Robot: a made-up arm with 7 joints. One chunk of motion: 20 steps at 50 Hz.
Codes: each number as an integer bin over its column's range. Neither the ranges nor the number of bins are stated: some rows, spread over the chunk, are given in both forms.
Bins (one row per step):
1: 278 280 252 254 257 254
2: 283 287 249 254 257 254
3: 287 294 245 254 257 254
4: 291 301 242 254 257 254
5: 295 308 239 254 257 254
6: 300 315 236 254 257 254
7: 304 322 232 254 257 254
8: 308 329 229 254 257 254
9: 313 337 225 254 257 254
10: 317 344 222 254 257 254
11: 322 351 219 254 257 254
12: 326 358 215 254 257 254
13: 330 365 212 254 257 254
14: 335 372 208 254 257 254
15: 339 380 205 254 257 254
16: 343 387 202 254 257 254
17: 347 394 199 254 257 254
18: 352 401 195 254 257 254
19: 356 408 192 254 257 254
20: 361 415 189 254 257 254
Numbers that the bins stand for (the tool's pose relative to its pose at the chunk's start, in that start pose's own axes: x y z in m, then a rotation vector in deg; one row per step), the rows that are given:
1: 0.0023 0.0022 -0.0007 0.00 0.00 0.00
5: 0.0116 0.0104 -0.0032 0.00 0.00 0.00
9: 0.0215 0.0189 -0.0060 0.00 0.00 0.00
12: 0.0286 0.0251 -0.0079 0.00 0.00 0.00
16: 0.0379 0.0336 -0.0105 0.00 0.00 0.00
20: 0.0478 0.0418 -0.0130 0.00 0.00 0.00
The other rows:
2: 0.0051 0.0042 -0.0013 0.00 0.00 0.00
3: 0.0073 0.0063 -0.0021 0.00 0.00 0.00
4: 0.0095 0.0084 -0.0026 0.00 0.00 0.00
6: 0.0144 0.0125 -0.0038 0.00 0.00 0.00
7: 0.0166 0.0145 -0.0046 0.00 0.00 0.00
8: 0.0188 0.0166 -0.0052 0.00 0.00 0.00
10: 0.0237 0.0210 -0.0066 0.00 0.00 0.00
11: 0.0264 0.0230 -0.0071 0.00 0.00 0.00
13: 0.0308 0.0271 -0.0085 0.00 0.00 0.00
14: 0.0336 0.0292 -0.0093 0.00 0.00 0.00
15: 0.0358 0.0315 -0.0099 0.00 0.00 0.00
17: 0.0401 0.0357 -0.0111 0.00 0.00 0.00
18: 0.0429 0.0377 -0.0118 0.00 0.00 0.00
19: 0.0451 0.0398 -0.0124 0.00 0.00 0.00

